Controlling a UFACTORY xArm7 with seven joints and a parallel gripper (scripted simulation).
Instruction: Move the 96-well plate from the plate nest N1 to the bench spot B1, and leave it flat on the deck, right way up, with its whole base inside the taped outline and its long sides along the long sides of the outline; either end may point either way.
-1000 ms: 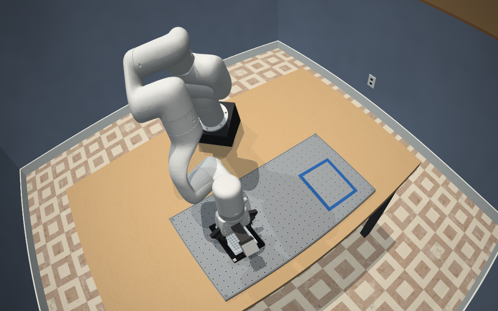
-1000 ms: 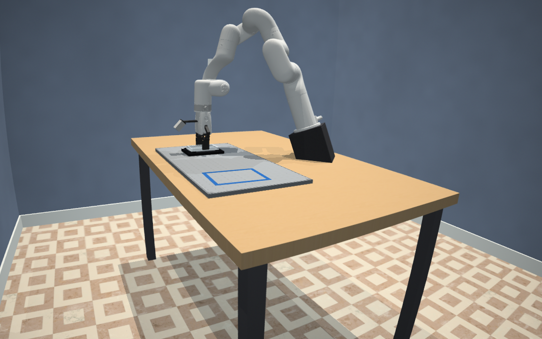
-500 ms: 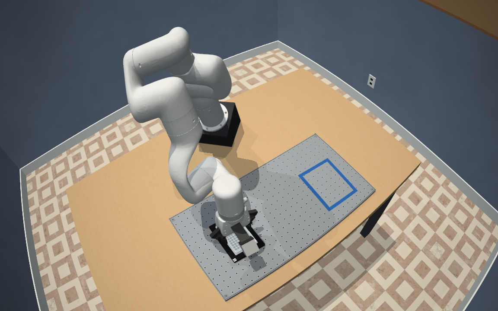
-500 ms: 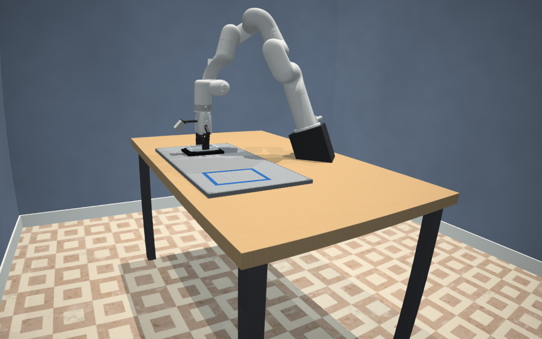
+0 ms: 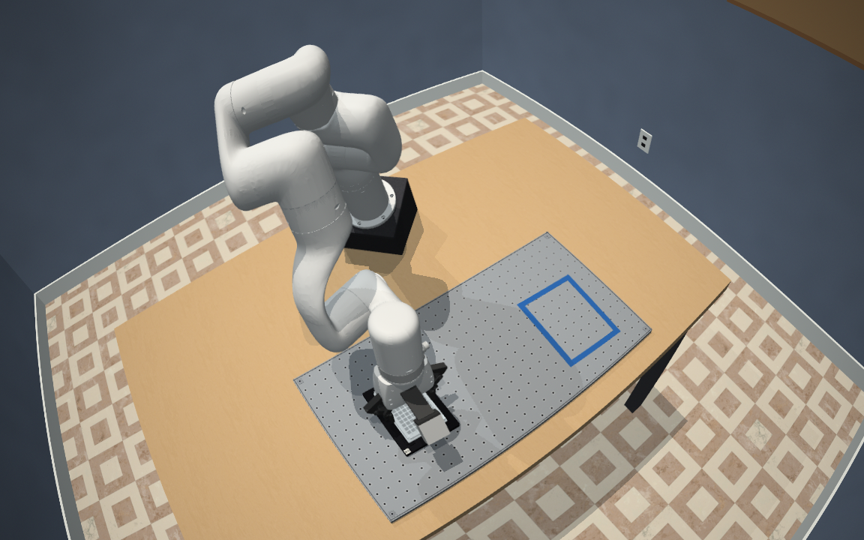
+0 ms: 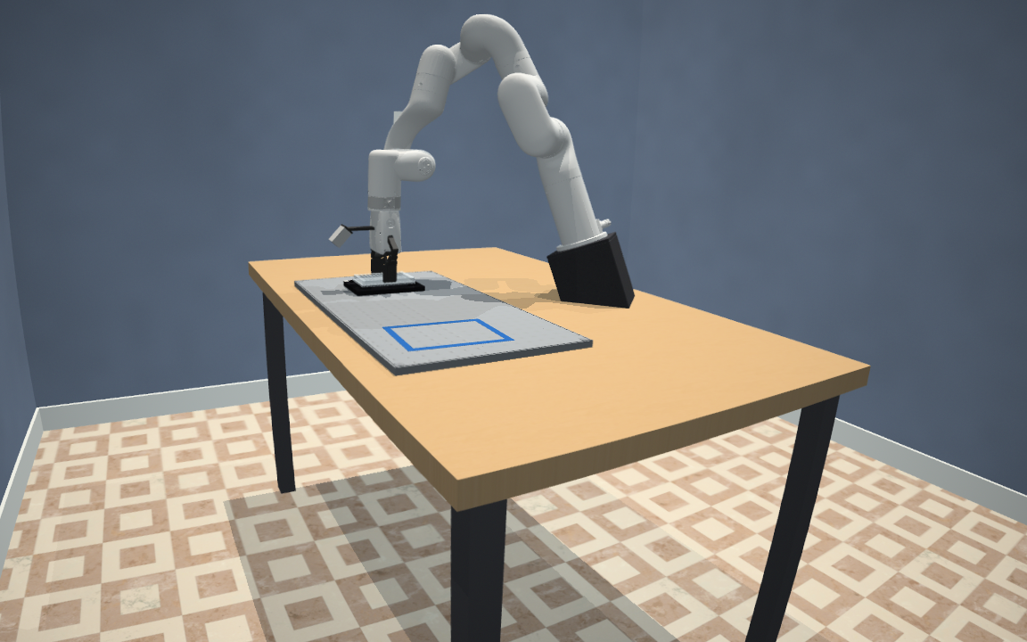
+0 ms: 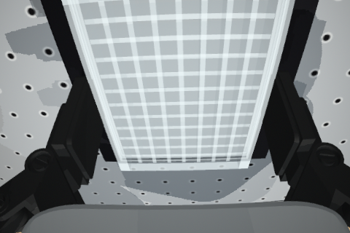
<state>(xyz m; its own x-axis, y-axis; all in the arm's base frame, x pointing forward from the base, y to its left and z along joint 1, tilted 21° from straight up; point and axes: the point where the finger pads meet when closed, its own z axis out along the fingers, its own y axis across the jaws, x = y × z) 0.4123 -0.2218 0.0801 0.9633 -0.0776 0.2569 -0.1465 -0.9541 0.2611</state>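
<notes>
Now: the black plate nest N1 3 cm below my hand. Round my hand: 96-well plate: 1 cm below.
</notes>
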